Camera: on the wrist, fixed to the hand. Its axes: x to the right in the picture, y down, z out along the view.
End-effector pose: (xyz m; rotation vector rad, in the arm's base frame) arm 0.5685 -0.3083 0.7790 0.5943 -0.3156 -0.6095
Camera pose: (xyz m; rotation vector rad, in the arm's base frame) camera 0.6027 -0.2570 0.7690 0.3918 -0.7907 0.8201
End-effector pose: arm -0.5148 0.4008 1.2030 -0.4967 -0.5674 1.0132
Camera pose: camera -0.5157 0.4090 1.1411 -0.6643 -0.0785 2.4656
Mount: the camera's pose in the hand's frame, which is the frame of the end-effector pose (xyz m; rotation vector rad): -0.0060 0.0430 -0.0449 0.2138 -0.0958 1.4670
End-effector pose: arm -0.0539 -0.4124 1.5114 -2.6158 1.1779 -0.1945
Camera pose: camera -0.0989 -0.4435 1.5416 -1.0438 2.4229 0.1065
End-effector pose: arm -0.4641 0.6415 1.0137 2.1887 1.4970 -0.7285
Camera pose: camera -0.4168 0.6480 1.0539 2.5388 -0.4376 -0.3986
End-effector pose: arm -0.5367 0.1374 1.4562 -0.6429 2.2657 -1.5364
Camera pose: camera -0.5621 0.1894 1.4327 0.8500 1.6098 -0.8447
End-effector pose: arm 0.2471 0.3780 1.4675 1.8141 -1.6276 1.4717
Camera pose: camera 0.1895 0.4020 1.4652 -0.3238 2.0878 -1.3202
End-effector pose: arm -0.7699 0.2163 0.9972 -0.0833 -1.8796 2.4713
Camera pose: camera -0.7609 0.2476 0.9439 0.9202 0.8339 -1.5626
